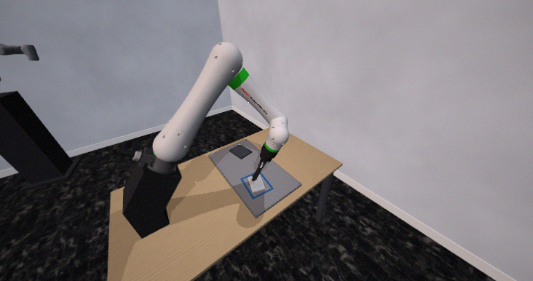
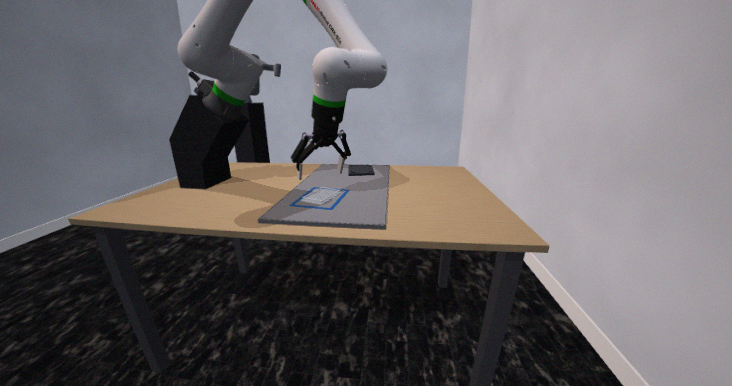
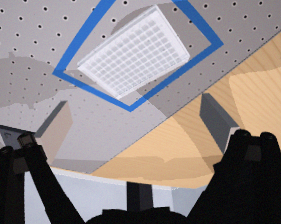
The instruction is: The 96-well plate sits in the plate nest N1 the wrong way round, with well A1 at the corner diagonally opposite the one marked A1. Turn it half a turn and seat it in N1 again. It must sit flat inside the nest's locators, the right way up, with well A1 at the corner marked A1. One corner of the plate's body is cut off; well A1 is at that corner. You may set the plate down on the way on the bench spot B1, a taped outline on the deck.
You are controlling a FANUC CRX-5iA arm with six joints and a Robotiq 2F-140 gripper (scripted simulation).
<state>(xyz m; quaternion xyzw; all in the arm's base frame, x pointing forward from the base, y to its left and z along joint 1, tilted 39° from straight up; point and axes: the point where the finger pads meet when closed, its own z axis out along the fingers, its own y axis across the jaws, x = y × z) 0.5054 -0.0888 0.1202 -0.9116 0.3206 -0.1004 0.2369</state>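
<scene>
Now: hand 90 mm above the white 96-well plate. The rest, counted from my hand: dark plate nest N1 (30 mm ahead, 380 mm to the left, 90 mm below); then A1 label (60 mm ahead, 470 mm to the left, 80 mm below).
</scene>
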